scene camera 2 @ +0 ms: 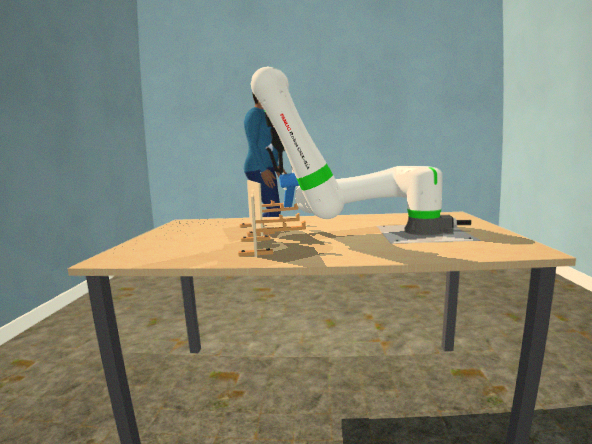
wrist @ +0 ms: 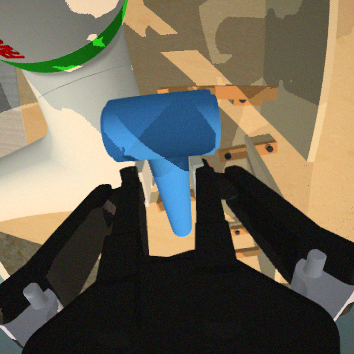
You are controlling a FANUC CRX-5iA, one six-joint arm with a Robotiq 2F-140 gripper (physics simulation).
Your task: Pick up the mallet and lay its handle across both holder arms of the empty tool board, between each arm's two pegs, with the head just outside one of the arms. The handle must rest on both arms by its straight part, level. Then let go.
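The blue mallet hangs in the air with its head up and its handle pointing down, slightly tilted. My gripper is shut on the handle just below the head. In the scene view the handle's lower end shows close to the upper holder arms; whether it touches them I cannot tell. The pale tool board stands upright on the table, its orange-brown arms with upturned pegs reaching toward the robot base. Which arms belong to the empty board is unclear. The robot's own arm partly hides the gripper.
Lower holder arms and wooden feet show near the board. The robot base stands at the right of the wooden table. A person in a blue top stands behind the table, partly hidden by the robot arm.
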